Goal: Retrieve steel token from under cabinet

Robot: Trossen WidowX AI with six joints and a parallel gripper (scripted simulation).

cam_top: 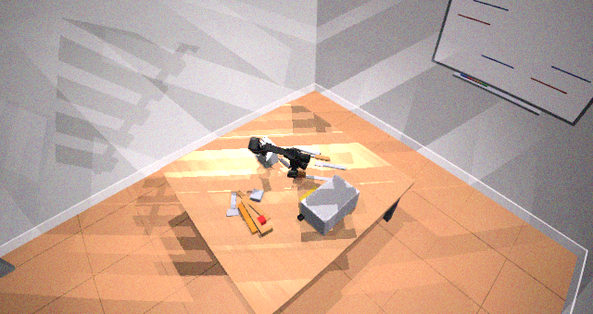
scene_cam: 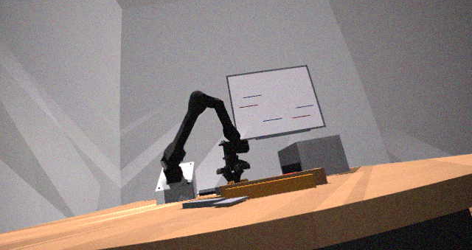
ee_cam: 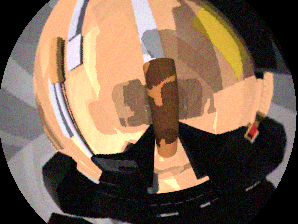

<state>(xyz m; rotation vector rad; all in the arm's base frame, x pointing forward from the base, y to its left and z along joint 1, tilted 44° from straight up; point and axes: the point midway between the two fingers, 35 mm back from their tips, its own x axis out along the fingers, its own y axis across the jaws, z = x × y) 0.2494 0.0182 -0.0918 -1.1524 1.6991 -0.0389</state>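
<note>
Right now the grey block is 30 cm to the right of my gripper tip, 1 cm behind it and 1 cm above it. Round my gripper tip: thin wooden stick: 36 cm to the right, 3 cm ahead; then red block: 38 cm to the right, 17 cm ahead, 1 cm above; then grey bar: 22 cm to the left, 11 cm behind.
</note>
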